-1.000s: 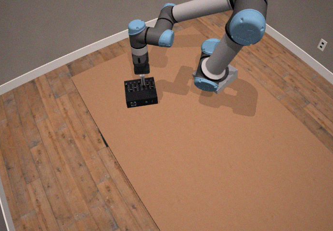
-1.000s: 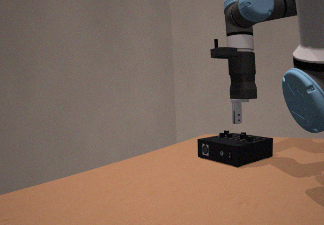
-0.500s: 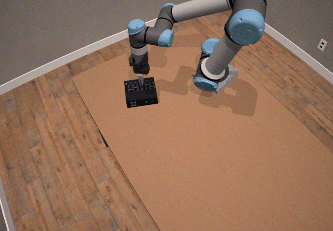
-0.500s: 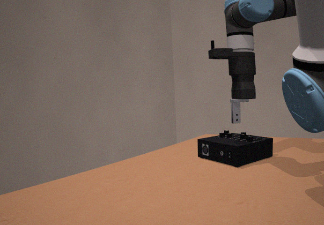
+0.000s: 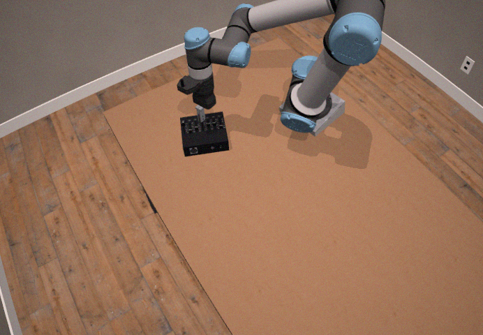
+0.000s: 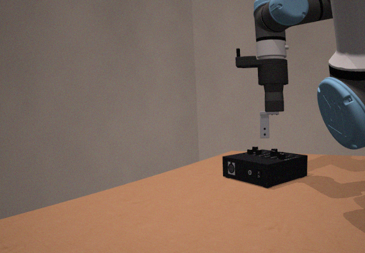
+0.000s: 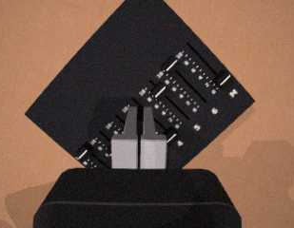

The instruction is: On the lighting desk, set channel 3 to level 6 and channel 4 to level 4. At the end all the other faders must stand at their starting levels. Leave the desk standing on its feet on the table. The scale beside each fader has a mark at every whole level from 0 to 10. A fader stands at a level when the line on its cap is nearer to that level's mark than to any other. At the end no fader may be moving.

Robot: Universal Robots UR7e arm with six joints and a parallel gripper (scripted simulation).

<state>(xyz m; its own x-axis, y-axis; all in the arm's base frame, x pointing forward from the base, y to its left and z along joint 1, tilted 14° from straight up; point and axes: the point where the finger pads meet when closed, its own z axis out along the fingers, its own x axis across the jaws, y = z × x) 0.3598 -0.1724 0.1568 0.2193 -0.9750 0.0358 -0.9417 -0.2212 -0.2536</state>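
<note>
Right now the channel 3 fader cap is 2 cm behind my hand and 5 cm below it. From my hand the other things lie so: channel 2 fader cap 4 cm behind, 1 cm to the left, 5 cm below; then master fader cap 4 cm ahead, 6 cm to the right, 5 cm below; then channel 1 fader cap 5 cm behind, 4 cm to the left, 5 cm below.
</note>
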